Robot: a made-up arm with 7 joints. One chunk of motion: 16 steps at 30 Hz.
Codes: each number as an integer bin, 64 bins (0 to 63) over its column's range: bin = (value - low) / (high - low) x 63, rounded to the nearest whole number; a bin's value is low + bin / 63 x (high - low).
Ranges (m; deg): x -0.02..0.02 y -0.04..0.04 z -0.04..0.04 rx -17..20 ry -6..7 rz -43..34
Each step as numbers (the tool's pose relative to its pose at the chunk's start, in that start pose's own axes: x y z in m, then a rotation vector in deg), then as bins.
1 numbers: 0.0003 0.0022 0.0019 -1.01 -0.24 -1.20
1 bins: 32 33 33 27 28 34
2 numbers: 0.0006 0.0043 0.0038 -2.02 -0.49 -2.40
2 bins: 32 35 34 26 27 33
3 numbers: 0.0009 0.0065 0.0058 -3.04 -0.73 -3.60
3 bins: 33 37 36 24 26 32
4 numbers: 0.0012 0.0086 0.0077 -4.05 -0.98 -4.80
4 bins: 33 38 38 22 24 31
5 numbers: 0.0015 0.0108 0.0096 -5.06 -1.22 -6.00
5 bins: 34 40 39 20 23 30
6 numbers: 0.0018 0.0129 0.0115 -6.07 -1.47 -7.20
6 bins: 34 42 41 19 22 29
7 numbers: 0.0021 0.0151 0.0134 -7.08 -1.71 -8.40
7 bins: 35 43 42 17 21 28
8 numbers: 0.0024 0.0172 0.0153 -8.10 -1.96 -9.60
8 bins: 35 45 44 15 20 27
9 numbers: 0.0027 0.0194 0.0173 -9.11 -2.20 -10.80
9 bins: 36 47 45 13 18 26
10 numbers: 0.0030 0.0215 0.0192 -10.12 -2.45 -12.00
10 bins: 36 48 47 12 17 25
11 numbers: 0.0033 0.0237 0.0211 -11.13 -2.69 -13.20
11 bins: 37 50 48 10 16 24
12 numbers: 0.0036 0.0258 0.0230 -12.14 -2.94 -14.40
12 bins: 37 52 50 8 15 23
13 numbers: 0.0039 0.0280 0.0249 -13.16 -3.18 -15.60
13 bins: 38 54 51 7 14 22
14 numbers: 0.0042 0.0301 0.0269 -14.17 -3.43 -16.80
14 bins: 38 55 53 5 12 21
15 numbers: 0.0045 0.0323 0.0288 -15.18 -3.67 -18.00
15 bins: 39 57 54 3 11 20
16 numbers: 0.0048 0.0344 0.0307 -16.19 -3.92 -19.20
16 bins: 39 59 56 1 10 19
